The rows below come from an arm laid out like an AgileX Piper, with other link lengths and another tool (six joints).
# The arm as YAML. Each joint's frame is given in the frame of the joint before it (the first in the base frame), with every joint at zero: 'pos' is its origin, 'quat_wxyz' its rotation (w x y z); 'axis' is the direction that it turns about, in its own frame. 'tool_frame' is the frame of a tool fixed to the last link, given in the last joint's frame.
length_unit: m
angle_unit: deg
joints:
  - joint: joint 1
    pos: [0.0, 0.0, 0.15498]
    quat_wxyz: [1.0, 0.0, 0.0, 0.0]
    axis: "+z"
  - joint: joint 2
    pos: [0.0, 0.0, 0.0]
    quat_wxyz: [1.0, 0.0, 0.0, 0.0]
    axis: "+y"
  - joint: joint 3
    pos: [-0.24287, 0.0, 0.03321]
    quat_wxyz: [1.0, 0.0, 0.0, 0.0]
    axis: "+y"
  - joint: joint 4
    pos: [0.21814, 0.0, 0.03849]
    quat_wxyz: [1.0, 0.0, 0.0, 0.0]
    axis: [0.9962, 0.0, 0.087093]
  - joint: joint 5
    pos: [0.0, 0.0, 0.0]
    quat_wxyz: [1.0, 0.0, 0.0, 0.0]
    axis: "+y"
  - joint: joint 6
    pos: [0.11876, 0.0, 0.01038]
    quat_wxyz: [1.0, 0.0, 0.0, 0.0]
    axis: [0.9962, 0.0, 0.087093]
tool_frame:
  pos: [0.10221, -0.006, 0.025]
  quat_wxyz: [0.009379, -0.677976, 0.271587, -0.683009]
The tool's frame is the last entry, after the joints.
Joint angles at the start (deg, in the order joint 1, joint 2, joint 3, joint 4, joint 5, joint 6):
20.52 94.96 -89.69 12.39 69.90 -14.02
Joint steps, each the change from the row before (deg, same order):
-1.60 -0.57 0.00 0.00 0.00 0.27
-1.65 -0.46 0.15 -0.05 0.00 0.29
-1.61 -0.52 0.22 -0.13 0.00 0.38
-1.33 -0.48 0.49 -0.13 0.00 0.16
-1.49 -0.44 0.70 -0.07 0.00 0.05
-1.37 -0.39 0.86 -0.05 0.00 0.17
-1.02 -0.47 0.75 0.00 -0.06 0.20
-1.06 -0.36 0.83 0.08 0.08 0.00
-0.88 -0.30 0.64 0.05 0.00 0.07
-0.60 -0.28 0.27 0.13 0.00 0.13
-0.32 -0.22 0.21 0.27 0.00 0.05
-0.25 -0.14 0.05 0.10 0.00 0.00
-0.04 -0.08 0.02 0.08 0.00 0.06
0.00 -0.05 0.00 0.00 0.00 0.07
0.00 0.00 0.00 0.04 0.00 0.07
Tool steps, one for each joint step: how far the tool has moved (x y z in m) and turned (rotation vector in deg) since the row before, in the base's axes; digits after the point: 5 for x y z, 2 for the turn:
0.00401 -0.00951 0.00362 0.26 -0.45 -1.85
0.00356 -0.01018 0.00205 0.13 -0.22 -1.92
0.00295 -0.01039 0.00197 0.07 -0.21 -1.96
0.00124 -0.00890 0.00023 -0.08 0.02 -1.48
0.00070 -0.00974 -0.00114 -0.11 0.25 -1.54
-0.00026 -0.00903 -0.00234 -0.10 0.49 -1.53
-0.00070 -0.00664 -0.00111 0.02 0.27 -1.22
-0.00145 -0.00655 -0.00238 -0.02 0.55 -1.04
-0.00092 -0.00541 -0.00162 0.02 0.36 -0.95
-0.00026 -0.00329 0.00032 0.17 0.04 -0.72
-0.00053 -0.00109 0.00038 0.28 0.04 -0.37
0.00003 -0.00116 0.00065 0.11 -0.08 -0.25
-0.00012 0.00001 0.00043 0.11 -0.03 -0.10
-0.00005 -0.00003 0.00030 0.03 -0.03 -0.06
-0.00002 0.00012 0.00002 0.06 0.02 -0.06

